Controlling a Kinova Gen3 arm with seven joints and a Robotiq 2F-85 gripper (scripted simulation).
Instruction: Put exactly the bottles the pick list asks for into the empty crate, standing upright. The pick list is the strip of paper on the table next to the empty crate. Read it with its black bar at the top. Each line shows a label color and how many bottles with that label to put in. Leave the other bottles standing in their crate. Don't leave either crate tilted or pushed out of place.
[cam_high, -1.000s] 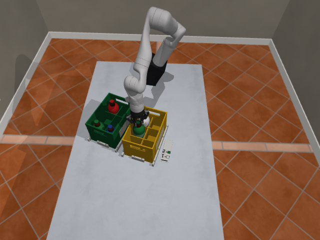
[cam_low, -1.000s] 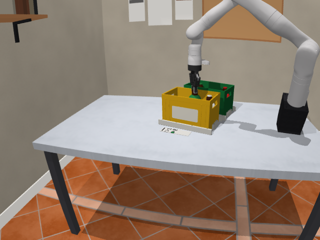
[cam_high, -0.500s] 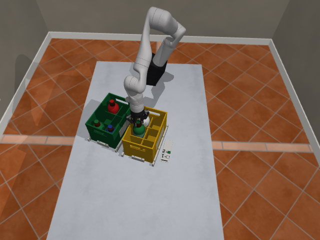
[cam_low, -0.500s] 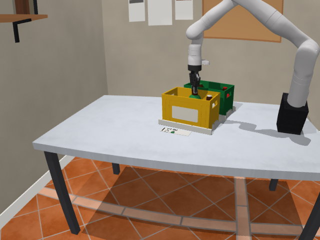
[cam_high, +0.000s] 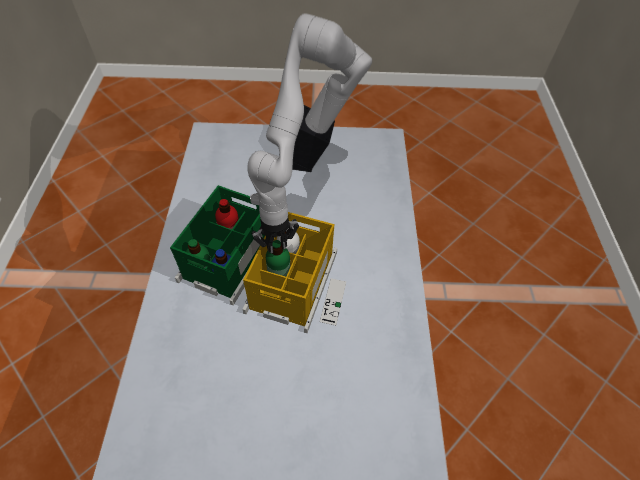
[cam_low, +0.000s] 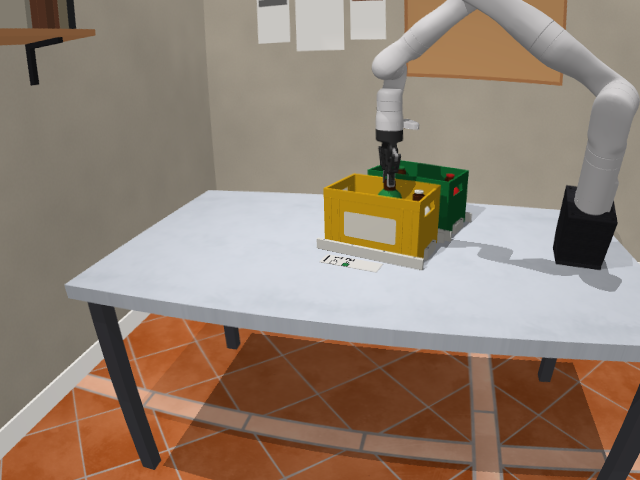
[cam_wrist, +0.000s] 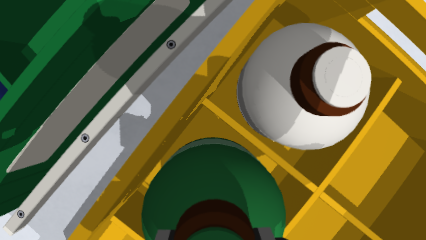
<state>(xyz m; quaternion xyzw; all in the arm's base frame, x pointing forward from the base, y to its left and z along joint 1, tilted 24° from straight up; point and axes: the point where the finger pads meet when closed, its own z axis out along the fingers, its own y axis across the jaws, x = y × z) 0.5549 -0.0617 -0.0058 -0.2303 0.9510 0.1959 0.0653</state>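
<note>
Now: the yellow crate 100 mm below my hand, 40 mm to the left of it and 10 mm ahead of it. Also, from my hand: green crate (180 mm to the right, 100 mm below, 70 mm behind); blue-label bottle (170 mm to the right, 100 mm below, 30 mm ahead); white-label bottle (100 mm below, 90 mm behind, 20 mm to the left).
</note>
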